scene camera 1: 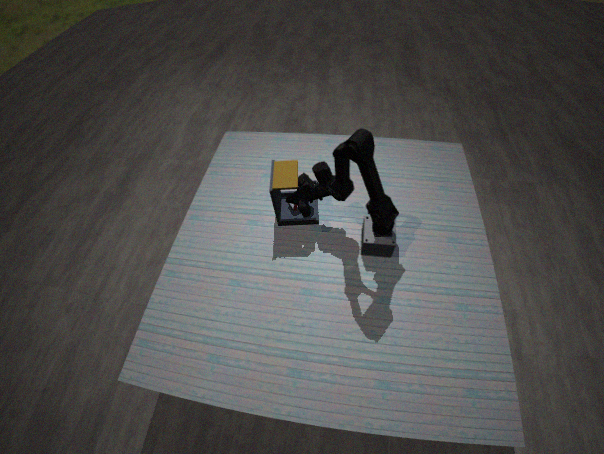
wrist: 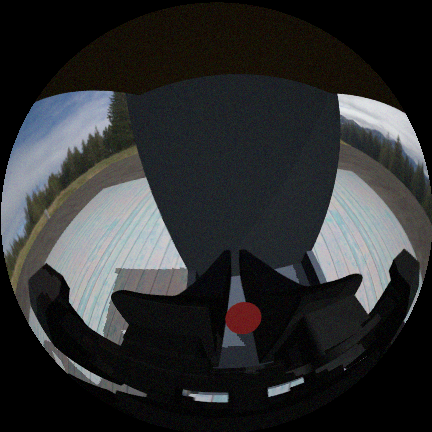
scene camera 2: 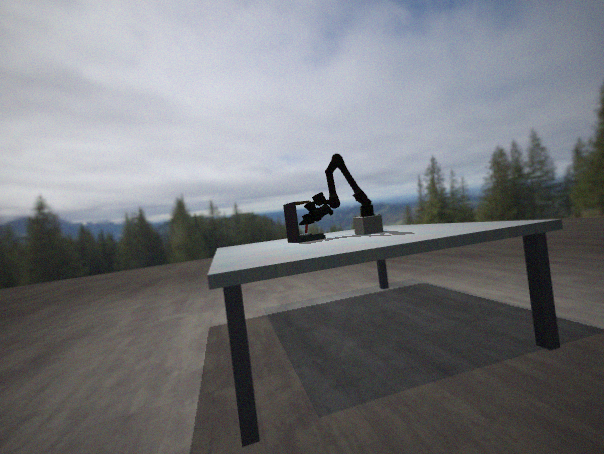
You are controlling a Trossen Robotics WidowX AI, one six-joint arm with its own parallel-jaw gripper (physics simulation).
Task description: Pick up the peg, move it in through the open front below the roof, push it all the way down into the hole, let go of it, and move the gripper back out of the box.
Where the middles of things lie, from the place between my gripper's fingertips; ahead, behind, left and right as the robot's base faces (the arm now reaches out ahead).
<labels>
The dark box [scene camera 1: 288, 218] lies 4 cm behind my hand, 3 cm to the right of it and 1 cm above it. The rest, counted from my hand: red peg [wrist: 243, 317] 4 cm behind, 1 cm below; then dark back wall [wrist: 234, 161] 4 cm ahead, 2 cm to the right, 2 cm above; then yellow roof [scene camera 1: 285, 177] 1 cm behind, 3 cm to the right, 12 cm above.
</labels>
